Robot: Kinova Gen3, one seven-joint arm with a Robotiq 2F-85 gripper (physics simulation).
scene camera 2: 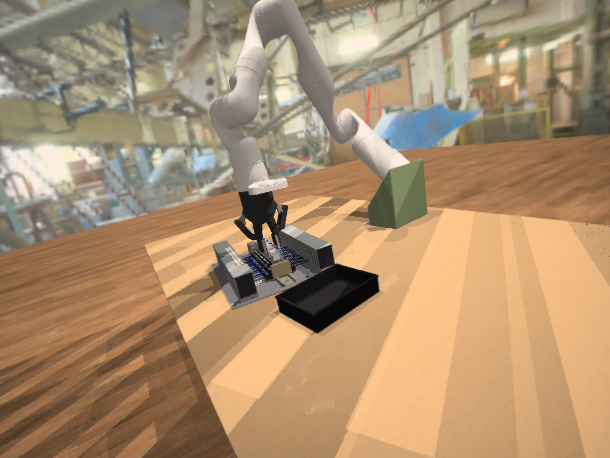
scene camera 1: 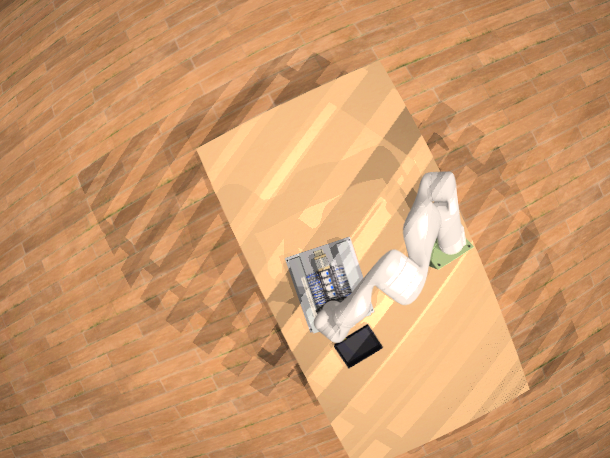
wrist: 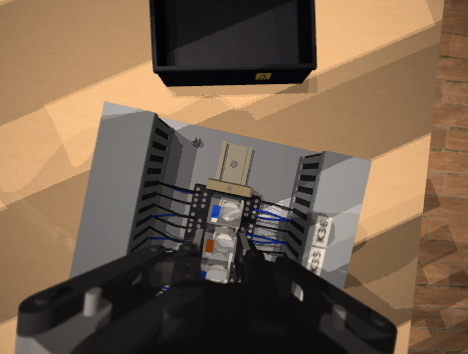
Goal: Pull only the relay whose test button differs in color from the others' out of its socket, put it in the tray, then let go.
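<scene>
In the wrist view a clear relay with an orange test button sits in the row between two blue-button relays, the upper one nearer the tray and the lower one partly hidden by the gripper. My gripper points down into the row and is shut on the orange-button relay, one finger at each side. The relay looks in line with its neighbours; whether it is raised from its socket I cannot tell. The black tray stands beside the panel, with no relay visible in it.
Grey slotted wire ducts flank the relay row, with thin black and blue wires running to the sockets. A beige end stop and a rail lie at the row's tray-side end. The arm covers part of the panel from above.
</scene>
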